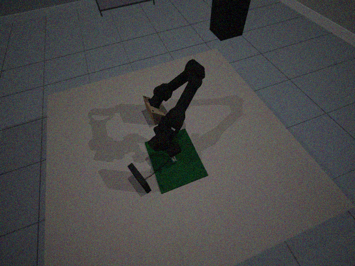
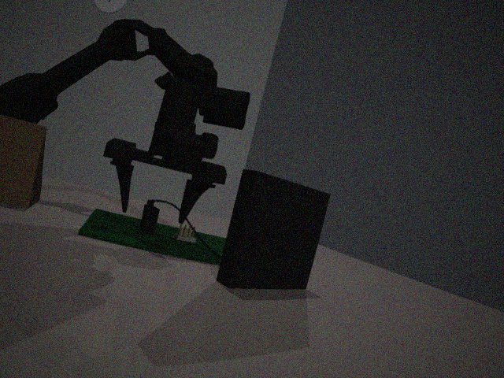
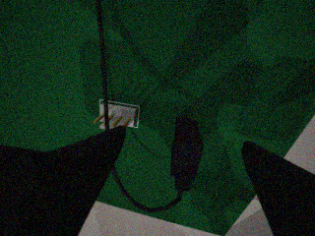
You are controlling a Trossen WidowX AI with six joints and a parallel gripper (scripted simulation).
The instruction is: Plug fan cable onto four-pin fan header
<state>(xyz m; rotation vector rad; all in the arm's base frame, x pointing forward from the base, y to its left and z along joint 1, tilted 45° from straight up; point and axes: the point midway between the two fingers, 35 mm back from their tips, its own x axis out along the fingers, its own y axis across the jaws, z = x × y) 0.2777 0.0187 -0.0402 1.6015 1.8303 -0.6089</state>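
My gripper tip is now 1 cm to the right of the black plug. Also, from my gripper tip: green board: 5 cm ahead, 1 cm to the left, 4 cm below; then white four-pin fan header: 6 cm ahead, 1 cm to the left, 3 cm below; then black fan: 11 cm ahead, 17 cm to the right, 3 cm above.
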